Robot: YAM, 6 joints.
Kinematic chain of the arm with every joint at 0, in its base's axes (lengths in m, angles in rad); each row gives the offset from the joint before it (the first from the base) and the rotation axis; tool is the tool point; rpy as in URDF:
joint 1: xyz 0 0 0.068 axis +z
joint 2: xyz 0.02 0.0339 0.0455 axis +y
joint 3: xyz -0.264 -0.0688 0 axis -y
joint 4: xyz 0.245 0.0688 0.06 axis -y
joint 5: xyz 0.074 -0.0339 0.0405 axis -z
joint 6: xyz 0.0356 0 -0.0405 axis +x
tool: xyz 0 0 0 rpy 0 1.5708 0
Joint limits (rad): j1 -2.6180..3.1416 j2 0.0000..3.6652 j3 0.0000..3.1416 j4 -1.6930..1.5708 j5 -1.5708..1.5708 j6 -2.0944..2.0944
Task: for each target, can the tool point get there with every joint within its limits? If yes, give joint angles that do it. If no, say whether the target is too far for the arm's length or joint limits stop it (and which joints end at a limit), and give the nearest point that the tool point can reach.
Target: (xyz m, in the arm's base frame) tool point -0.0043 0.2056 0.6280
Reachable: yes | joints -1.4832 0.9383 2.8189 -0.9373 -0.3944 0.5236
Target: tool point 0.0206 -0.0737 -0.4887
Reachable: no: joint limits stop it (at a limit: joint 2) | nearest point 0.0334 -0.1197 -0.3583 | short by 0.139 m
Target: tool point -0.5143 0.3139 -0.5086
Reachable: no: too far | nearest point -0.3930 0.2399 -0.3119 | short by 0.243 m
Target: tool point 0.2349 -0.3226 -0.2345
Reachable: yes | joints -0.8621 3.2880 1.6820 0.8422 1.0943 1.3637
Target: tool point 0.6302 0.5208 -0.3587
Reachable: no: too far | nearest point 0.4310 0.3562 -0.2042 | short by 0.301 m
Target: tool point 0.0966 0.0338 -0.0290
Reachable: yes | joints 0.0620 2.6546 0.6000 -0.8648 -0.8932 0.7781
